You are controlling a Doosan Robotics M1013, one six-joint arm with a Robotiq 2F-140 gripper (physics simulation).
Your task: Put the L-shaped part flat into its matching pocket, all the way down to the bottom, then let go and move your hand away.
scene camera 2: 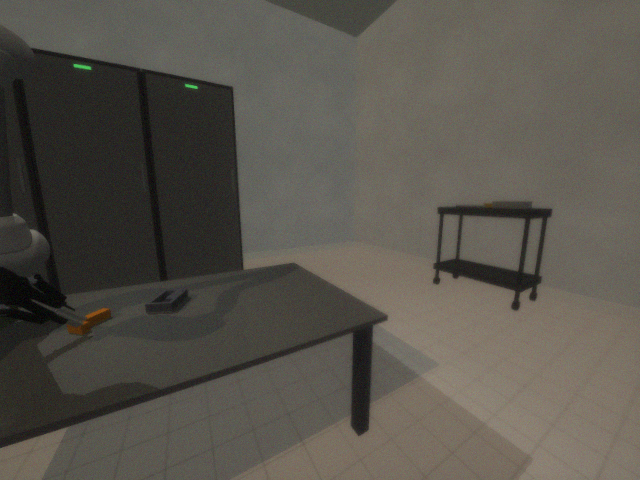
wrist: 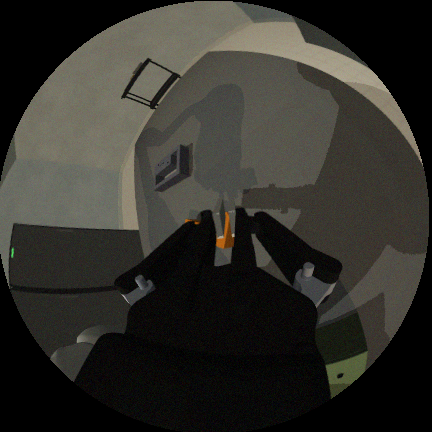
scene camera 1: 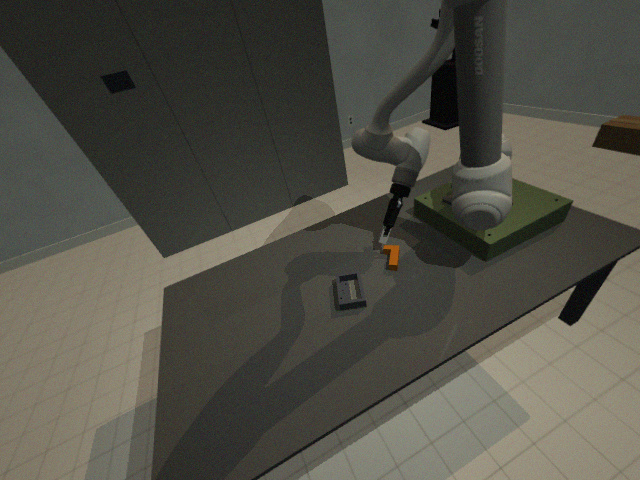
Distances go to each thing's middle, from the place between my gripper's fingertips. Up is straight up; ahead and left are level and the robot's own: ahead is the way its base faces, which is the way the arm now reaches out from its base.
The grey pocket block [scene camera 2: 167, 301] lies 21 cm ahead of my hand, 14 cm to the left of it and 2 cm below it.
